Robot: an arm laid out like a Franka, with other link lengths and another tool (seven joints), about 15 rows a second.
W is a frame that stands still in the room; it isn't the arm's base.
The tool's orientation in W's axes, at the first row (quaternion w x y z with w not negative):
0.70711 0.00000 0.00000 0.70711
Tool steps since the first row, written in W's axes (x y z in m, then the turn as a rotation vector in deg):
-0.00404 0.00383 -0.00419 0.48 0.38 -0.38
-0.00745 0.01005 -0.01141 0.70 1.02 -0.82
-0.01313 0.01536 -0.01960 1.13 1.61 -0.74
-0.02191 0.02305 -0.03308 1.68 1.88 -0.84
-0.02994 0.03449 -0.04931 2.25 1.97 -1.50
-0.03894 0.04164 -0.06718 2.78 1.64 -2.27
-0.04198 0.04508 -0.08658 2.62 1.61 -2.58
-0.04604 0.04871 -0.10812 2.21 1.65 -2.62
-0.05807 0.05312 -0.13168 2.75 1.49 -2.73
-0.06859 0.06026 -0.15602 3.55 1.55 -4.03
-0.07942 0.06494 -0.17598 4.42 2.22 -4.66
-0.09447 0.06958 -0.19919 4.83 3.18 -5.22
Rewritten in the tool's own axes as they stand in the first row. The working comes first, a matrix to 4 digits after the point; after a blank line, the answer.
The tool's axes in the first row as the columns of a matrix, in W's axes (used below as rounded here):
0.0000 -1.0000 0.0000
1.0000 0.0000 0.0000
0.0000 0.0000 1.0000

0.00383 0.00404 -0.00419 0.38 -0.48 -0.38
0.01005 0.00745 -0.01141 1.02 -0.70 -0.82
0.01536 0.01313 -0.01960 1.61 -1.13 -0.74
0.02305 0.02191 -0.03308 1.88 -1.68 -0.84
0.03449 0.02994 -0.04931 1.97 -2.25 -1.50
0.04164 0.03894 -0.06718 1.64 -2.78 -2.27
0.04508 0.04198 -0.08658 1.61 -2.62 -2.58
0.04871 0.04604 -0.10812 1.65 -2.21 -2.62
0.05312 0.05807 -0.13168 1.49 -2.75 -2.73
0.06026 0.06859 -0.15602 1.55 -3.55 -4.03
0.06494 0.07942 -0.17598 2.22 -4.42 -4.66
0.06958 0.09447 -0.19919 3.18 -4.83 -5.22

